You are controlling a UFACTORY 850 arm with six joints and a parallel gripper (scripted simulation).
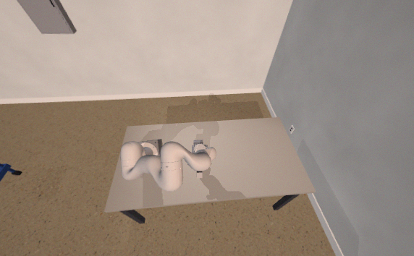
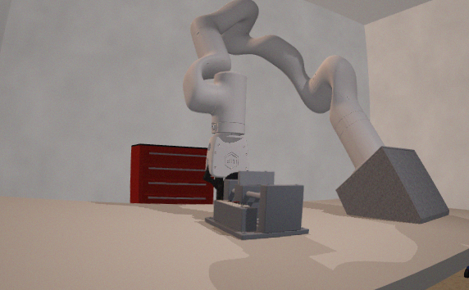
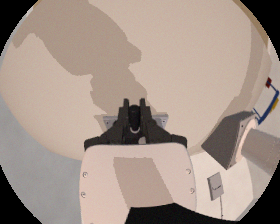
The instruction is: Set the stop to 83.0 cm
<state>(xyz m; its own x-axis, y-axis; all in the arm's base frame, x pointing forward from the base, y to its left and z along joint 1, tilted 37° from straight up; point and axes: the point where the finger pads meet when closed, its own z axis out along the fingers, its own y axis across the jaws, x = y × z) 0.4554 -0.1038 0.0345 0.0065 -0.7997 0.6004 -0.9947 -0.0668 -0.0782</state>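
Now: hand 20 mm to the right of the handwheel.
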